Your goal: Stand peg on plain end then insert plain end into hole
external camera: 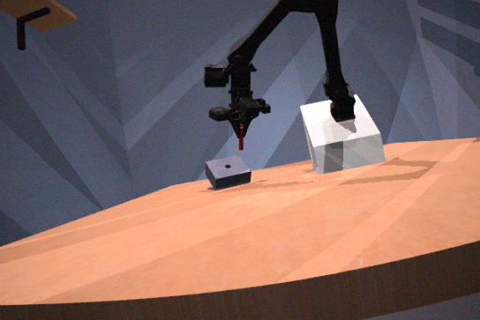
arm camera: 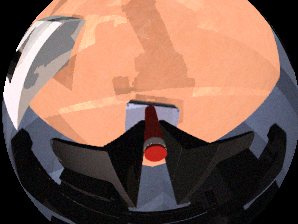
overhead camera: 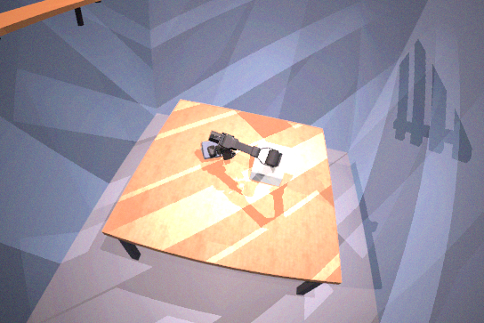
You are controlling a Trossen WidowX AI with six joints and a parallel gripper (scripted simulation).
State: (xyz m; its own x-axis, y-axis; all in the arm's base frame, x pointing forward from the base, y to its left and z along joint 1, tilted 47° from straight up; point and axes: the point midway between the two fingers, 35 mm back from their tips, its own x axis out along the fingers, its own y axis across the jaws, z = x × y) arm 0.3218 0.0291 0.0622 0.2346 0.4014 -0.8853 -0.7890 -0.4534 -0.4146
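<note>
Now: the blue-grey sloped panel 110 mm to the right of my gripper tip, 100 mm below it and 90 mm ahead of it. Also, from my gripper tip: red peg (20 mm above, 10 mm to the left).
</note>
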